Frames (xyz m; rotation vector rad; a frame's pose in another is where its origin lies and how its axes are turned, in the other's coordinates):
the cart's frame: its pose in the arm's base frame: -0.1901 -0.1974 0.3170 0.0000 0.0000 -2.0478
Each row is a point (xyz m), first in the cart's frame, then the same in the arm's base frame.
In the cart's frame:
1: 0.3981 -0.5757 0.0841
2: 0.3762 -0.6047 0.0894
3: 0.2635 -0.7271 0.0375
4: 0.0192 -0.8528 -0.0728
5: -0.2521 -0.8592 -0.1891
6: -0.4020 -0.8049 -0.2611
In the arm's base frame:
1: -0.8843 -0.2867 0.4011
2: -0.9000 -0.2540 0.4064
3: -0.9570 -0.0977 0.3545
4: -0.9565 0.1771 0.2442
5: -0.8376 0.4210 0.1279
6: -0.7206 0.5293 0.0559

